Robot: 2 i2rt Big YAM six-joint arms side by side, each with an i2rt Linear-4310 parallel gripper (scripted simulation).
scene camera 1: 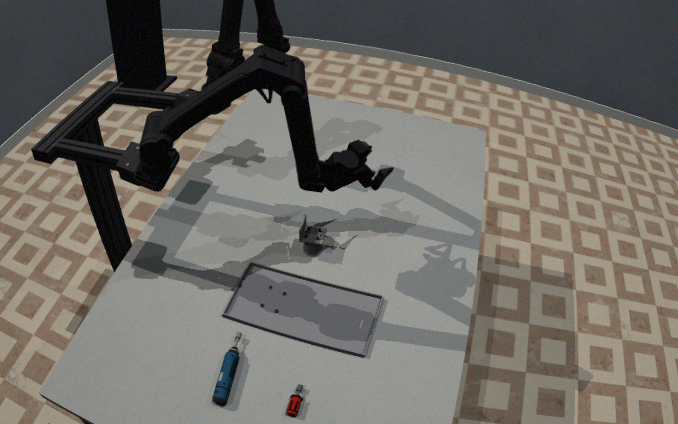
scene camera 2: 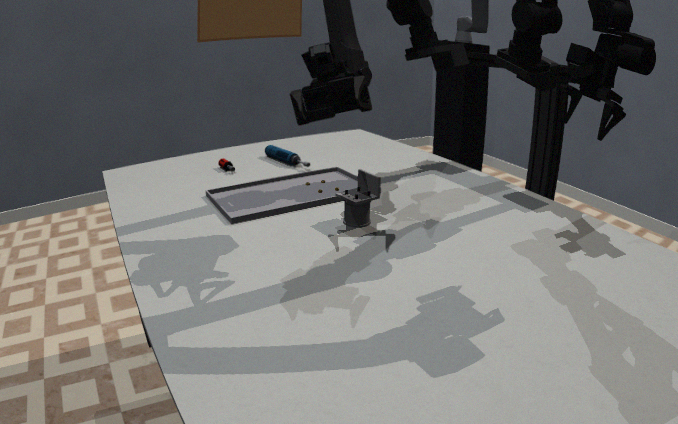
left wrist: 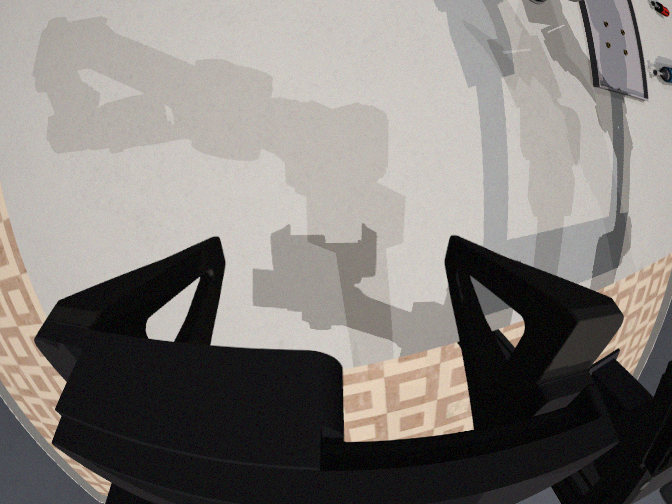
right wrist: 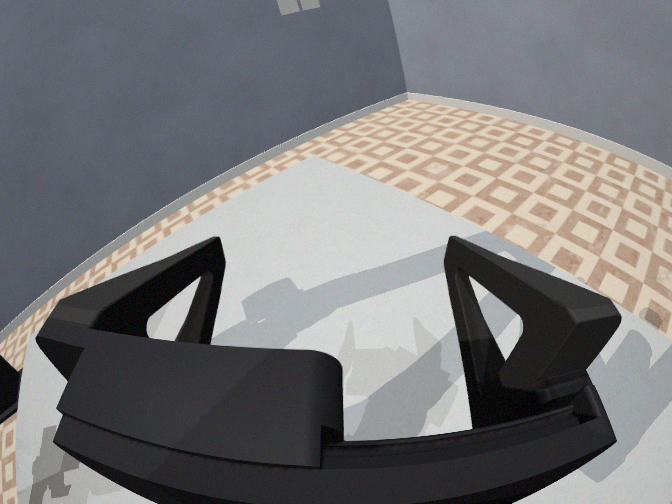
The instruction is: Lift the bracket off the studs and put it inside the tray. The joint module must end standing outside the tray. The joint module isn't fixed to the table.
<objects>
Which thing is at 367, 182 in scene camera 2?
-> A grey bracket.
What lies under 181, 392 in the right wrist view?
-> My right gripper.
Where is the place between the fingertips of my left gripper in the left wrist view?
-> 334, 248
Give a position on a tray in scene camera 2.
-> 238, 203
</objects>
